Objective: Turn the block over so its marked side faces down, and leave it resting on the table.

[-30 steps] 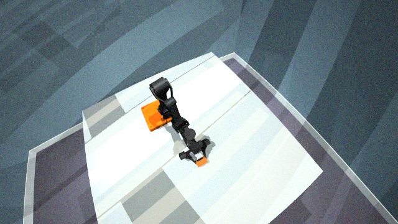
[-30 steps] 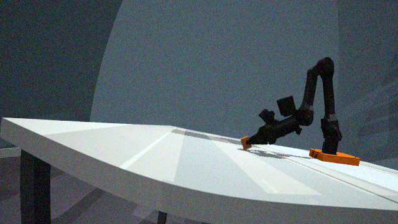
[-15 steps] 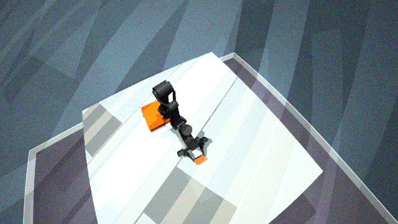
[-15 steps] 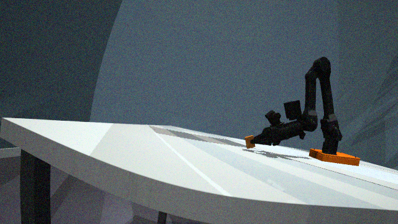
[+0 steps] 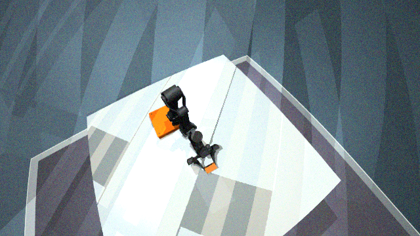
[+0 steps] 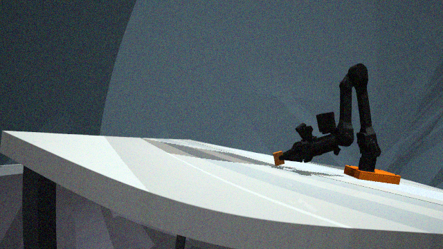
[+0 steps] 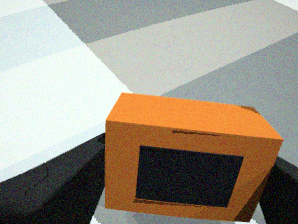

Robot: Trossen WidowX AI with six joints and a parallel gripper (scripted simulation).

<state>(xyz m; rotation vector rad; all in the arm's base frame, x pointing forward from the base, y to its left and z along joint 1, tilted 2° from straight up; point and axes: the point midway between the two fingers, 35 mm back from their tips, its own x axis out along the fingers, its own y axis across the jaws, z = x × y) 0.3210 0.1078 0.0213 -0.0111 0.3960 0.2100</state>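
The orange block lies 1 cm behind my gripper tip.
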